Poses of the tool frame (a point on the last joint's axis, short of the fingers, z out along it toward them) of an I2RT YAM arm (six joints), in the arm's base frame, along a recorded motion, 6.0 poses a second.
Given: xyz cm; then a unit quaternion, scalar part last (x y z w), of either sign.
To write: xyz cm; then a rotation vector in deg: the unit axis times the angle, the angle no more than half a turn. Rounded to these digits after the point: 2 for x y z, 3 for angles.
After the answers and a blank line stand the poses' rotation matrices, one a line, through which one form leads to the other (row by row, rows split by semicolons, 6 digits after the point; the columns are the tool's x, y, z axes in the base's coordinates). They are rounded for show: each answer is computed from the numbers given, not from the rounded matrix.
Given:
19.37 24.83 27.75 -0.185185 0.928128 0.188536 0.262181
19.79 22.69 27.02 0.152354 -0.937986 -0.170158 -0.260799
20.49 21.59 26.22 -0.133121 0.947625 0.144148 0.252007
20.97 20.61 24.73 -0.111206 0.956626 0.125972 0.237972
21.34 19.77 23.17 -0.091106 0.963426 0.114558 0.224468
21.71 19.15 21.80 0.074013 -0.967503 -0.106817 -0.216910
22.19 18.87 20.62 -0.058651 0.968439 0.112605 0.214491
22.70 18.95 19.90 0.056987 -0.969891 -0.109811 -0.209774
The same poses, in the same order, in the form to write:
19.37 24.83 27.75 -28.708 143.882 29.228
19.79 22.69 27.02 -23.635 145.513 26.397
20.49 21.59 26.22 -20.745 147.675 22.464
20.97 20.61 24.73 -17.457 150.167 19.775
21.34 19.77 23.17 -14.403 152.309 18.111
21.71 19.15 21.80 -11.748 153.566 16.954
22.19 18.87 20.62 -9.321 153.912 17.896
22.70 18.95 19.90 -9.080 154.530 17.496

-0.793935 -0.442612 0.416847; -0.244890 0.860321 0.447075; -0.556503 0.252867 -0.791431
-0.817544 -0.374566 0.437403; -0.197058 0.895669 0.398679; -0.541100 0.239744 -0.806060
-0.837543 -0.324950 0.439238; -0.179645 0.923000 0.340291; -0.515994 0.206102 -0.831428
-0.862005 -0.272721 0.427283; -0.152810 0.943529 0.293944; -0.483318 0.188088 -0.855001
-0.882628 -0.226977 0.411643; -0.124119 0.957152 0.261637; -0.453391 0.179836 -0.872981
-0.894944 -0.189555 0.403911; -0.096876 0.966224 0.238800; -0.435534 0.174583 -0.883080
-0.901107 -0.161905 0.402234; -0.065294 0.967760 0.243262; -0.428652 0.192942 -0.882627
-0.905495 -0.156613 0.394400; -0.064471 0.969388 0.236918; -0.419432 0.189101 -0.887873

